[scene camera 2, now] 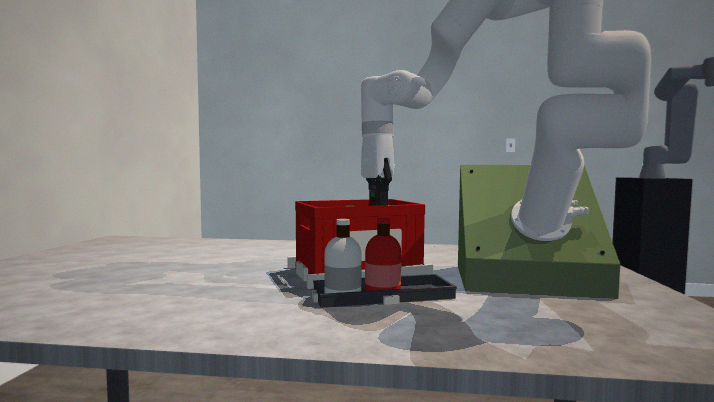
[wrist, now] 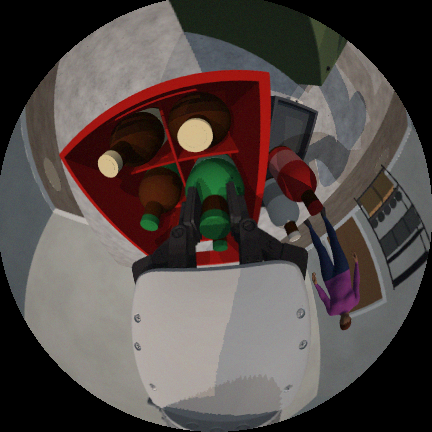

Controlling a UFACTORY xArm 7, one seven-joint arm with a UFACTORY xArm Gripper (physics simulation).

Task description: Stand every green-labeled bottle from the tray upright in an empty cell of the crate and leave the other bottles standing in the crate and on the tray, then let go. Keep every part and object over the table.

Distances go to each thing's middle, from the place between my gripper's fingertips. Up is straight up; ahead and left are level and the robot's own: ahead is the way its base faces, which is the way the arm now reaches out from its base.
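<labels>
The white bottle (scene camera 2: 342, 259) is 190 mm to the left of my hand, 80 mm ahead of it and 80 mm below it. I find the red bottle (scene camera 2: 383, 252) 160 mm to the left of my hand and 80 mm below it. As for the green bottle (wrist: 208, 174), my hand is 30 mm short of it, 10 mm to the right of it and 50 mm above it, and going by their middles, the green bottle is the nearest to my hand of the things named here.
</labels>
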